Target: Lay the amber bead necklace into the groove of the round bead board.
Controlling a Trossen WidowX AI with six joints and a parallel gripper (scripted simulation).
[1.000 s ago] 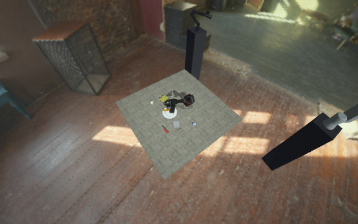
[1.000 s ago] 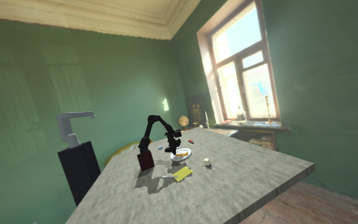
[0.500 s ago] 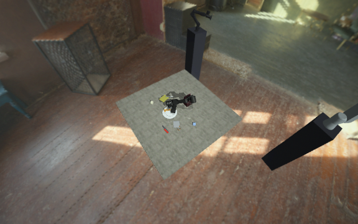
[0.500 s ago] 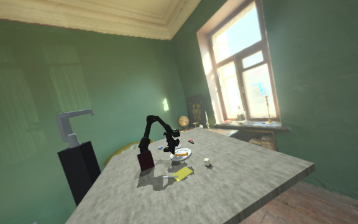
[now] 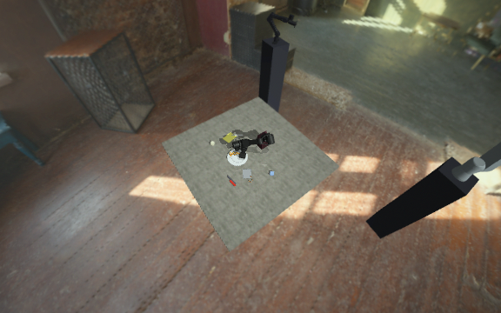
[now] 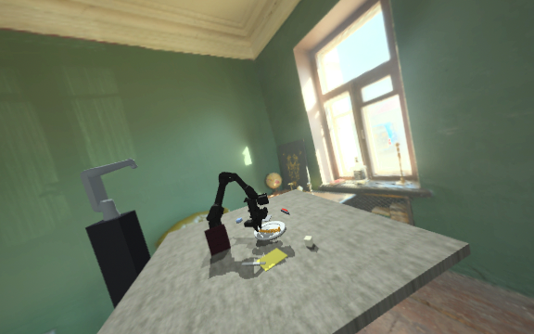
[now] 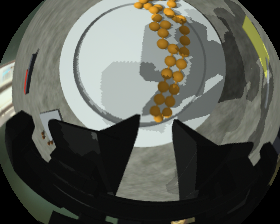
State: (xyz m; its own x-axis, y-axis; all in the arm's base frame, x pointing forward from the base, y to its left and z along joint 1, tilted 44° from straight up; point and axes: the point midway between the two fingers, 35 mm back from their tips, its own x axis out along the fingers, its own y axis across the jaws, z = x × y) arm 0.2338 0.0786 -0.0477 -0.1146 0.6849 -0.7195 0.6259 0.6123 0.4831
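Right now my gripper tip is 60 mm short of the board, 10 mm to the left of it and 10 mm above it. Round my gripper tip: grey square (70 mm ahead, 190 mm to the left, 20 mm below); then white stick (70 mm behind, 270 mm to the right, 10 mm below); then yellow card (10 mm ahead, 280 mm to the right, 20 mm below).
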